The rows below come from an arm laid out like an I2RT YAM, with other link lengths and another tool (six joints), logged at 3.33 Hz.
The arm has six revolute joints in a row. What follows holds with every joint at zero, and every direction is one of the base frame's.
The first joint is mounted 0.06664 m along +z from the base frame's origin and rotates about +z.
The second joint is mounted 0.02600 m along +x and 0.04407 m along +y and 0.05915 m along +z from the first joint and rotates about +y.
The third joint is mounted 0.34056 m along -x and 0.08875 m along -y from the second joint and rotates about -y.
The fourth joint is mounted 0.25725 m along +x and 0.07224 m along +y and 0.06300 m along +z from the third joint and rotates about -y.
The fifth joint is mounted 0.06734 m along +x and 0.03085 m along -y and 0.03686 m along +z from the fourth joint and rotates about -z.
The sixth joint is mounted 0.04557 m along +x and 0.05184 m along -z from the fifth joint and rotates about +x.
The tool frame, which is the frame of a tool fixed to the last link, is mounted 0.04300 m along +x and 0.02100 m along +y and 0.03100 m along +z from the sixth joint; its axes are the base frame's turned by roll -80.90, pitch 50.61 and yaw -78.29 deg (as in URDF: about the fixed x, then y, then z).
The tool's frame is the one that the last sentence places.
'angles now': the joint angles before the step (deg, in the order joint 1, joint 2, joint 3, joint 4, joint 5, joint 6). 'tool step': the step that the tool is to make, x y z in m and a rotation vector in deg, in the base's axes. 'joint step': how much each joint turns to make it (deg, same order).
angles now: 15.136, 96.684, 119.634, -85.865, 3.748, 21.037
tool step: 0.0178, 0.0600, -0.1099, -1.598, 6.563, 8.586
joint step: 7.236, 1.044, -22.834, 17.211, -1.092, -1.004
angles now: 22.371, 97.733, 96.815, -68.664, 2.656, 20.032
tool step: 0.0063, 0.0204, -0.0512, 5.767, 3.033, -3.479
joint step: 2.011, 1.398, -9.525, 10.355, -4.218, 7.388
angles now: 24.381, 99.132, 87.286, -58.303, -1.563, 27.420
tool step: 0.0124, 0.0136, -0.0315, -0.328, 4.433, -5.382
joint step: 1.711, 4.595, 0.006, 0.589, 0.658, 7.239
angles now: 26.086, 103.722, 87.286, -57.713, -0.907, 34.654
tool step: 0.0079, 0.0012, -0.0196, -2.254, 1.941, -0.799
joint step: -0.003, 2.691, -0.030, -0.011, 1.333, 0.478
